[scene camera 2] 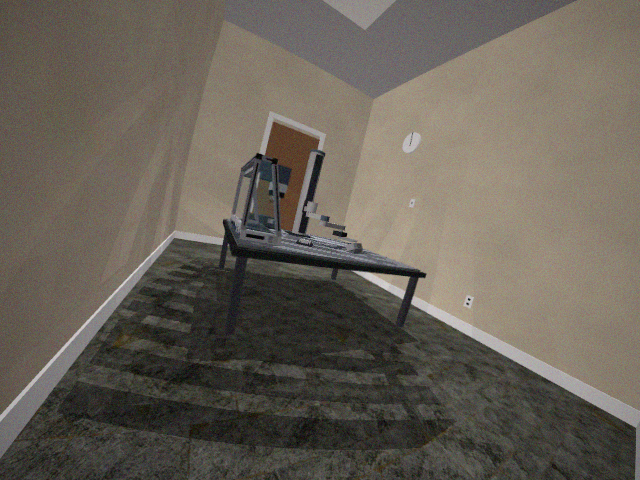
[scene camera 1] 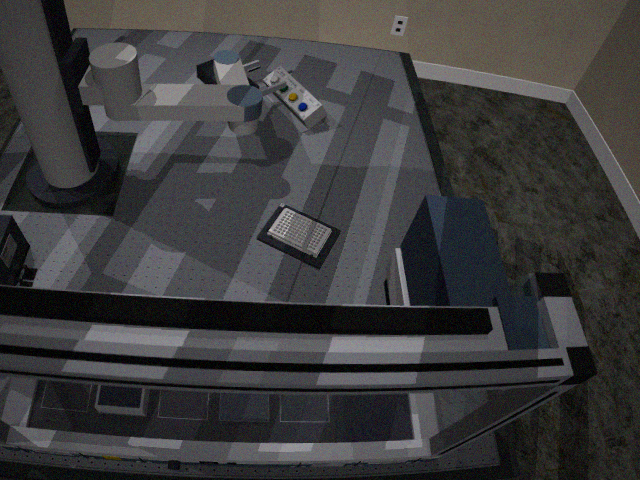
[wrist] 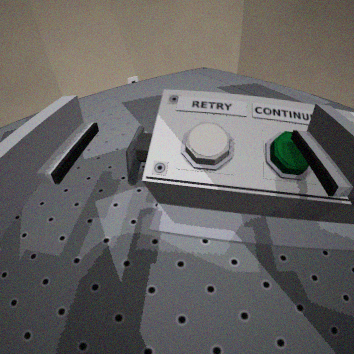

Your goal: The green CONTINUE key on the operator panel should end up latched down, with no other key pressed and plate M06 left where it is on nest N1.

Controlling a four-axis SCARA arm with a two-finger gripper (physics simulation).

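Frame: origin at the arm's base, x ahead, y left, z up, level; metres.
Seen in the pictures: gripper, between the fingertips: (scene camera 2: 355,241) (scene camera 1: 271,73) (wrist: 194,112); arm's base, origin of its link: (scene camera 2: 298,235) (scene camera 1: 73,172).
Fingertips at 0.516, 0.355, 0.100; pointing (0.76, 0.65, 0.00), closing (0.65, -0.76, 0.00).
Pixels of each thing's top centre, then the offset from my fingertips to it, as dx, dy, dz. "spot": a spot on its surface instead.
- operator panel, centre of its top: (wrist: 326,114) (scene camera 1: 295,85) (scene camera 2: 355,242) +0.073, -0.050, -0.003
- white RETRY key, centre of its top: (wrist: 208,127) +0.012, -0.001, -0.012
- light plate, centre of its top: (scene camera 1: 300,229) +0.087, -0.536, -0.061
- dark nest, a spot on its surface: (scene camera 1: 329,242) spot: +0.157, -0.557, -0.075
- bracket, a spot on its surface: (wrist: 134,155) spot: -0.002, +0.057, -0.051
- blue box, a spot on its surface: (scene camera 1: 454,248) spot: +0.203, -0.899, +0.401
The operator panel (scene camera 1: 313,111) (scene camera 2: 354,247) (wrist: 245,142) lies at the back of the table. Its green CONTINUE key (scene camera 1: 283,89) (wrist: 286,153) is partly hidden behind the right finger in the wrist view; it looks raised, but its exact height is hard to tell. The white RETRY key (wrist: 207,142) stands raised, between the fingers in that view. My gripper (scene camera 1: 271,75) (wrist: 194,112) is open and empty, with its right finger over the CONTINUE key; contact cannot be told. A light plate (scene camera 1: 299,230) sits flat on the dark nest (scene camera 1: 329,242); their labels are unreadable.
Yellow (scene camera 1: 293,97) and blue (scene camera 1: 302,106) keys sit farther along the panel. A bracket (wrist: 134,155) stands at the panel's left end. The arm's column (scene camera 1: 56,103) rises at the left. A framed enclosure (scene camera 1: 258,346) and a blue box (scene camera 1: 454,248) stand toward the front.
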